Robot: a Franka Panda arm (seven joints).
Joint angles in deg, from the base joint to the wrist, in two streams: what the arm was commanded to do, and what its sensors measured. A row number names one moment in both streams.
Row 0, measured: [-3.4 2.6 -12.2 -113.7 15.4 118.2 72.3]
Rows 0 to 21, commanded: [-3.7 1.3 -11.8 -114.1 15.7 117.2 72.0]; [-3.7 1.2 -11.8 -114.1 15.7 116.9 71.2]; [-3.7 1.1 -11.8 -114.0 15.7 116.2 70.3]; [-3.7 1.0 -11.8 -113.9 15.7 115.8 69.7]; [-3.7 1.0 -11.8 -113.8 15.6 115.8 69.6]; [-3.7 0.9 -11.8 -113.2 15.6 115.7 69.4]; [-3.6 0.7 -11.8 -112.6 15.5 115.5 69.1]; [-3.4 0.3 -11.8 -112.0 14.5 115.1 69.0]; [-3.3 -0.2 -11.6 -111.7 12.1 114.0 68.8]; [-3.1 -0.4 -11.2 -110.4 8.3 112.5 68.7]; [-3.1 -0.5 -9.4 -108.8 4.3 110.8 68.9]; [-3.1 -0.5 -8.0 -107.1 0.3 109.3 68.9]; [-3.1 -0.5 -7.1 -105.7 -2.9 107.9 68.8]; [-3.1 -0.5 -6.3 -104.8 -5.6 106.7 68.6]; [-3.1 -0.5 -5.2 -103.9 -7.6 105.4 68.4]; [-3.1 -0.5 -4.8 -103.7 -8.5 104.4 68.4]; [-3.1 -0.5 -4.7 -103.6 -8.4 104.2 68.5]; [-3.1 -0.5 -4.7 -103.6 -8.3 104.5 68.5]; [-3.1 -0.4 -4.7 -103.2 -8.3 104.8 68.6]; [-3.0 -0.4 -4.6 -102.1 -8.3 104.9 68.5]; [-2.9 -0.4 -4.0 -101.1 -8.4 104.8 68.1]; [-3.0 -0.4 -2.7 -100.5 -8.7 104.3 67.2]
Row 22, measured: [-2.7 -0.8 -5.0 -103.8 -7.2 105.9 68.8]
